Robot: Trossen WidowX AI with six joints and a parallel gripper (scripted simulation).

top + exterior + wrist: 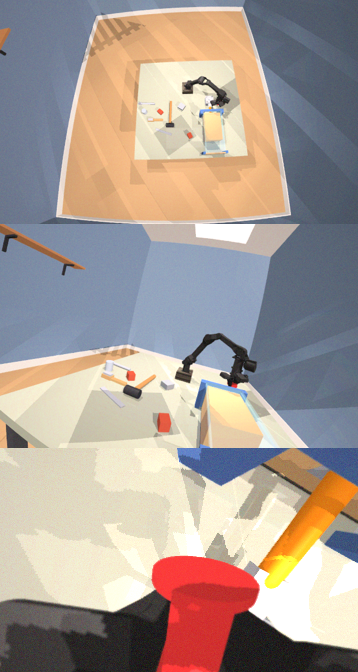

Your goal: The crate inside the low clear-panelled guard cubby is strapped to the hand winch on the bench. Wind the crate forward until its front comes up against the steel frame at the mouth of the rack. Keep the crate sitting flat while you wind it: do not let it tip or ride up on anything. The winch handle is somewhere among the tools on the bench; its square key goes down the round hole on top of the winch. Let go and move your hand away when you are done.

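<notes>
Right now my gripper tip is 30 mm to the left of the crank arm, 30 mm past it and 10 mm above it. The rest, counted from my gripper tip: blue steel frame 90 mm ahead, 70 mm to the right, 10 mm below; white hand winch 80 mm to the right, 80 mm below, 80 mm behind; red knob 20 mm above.
</notes>
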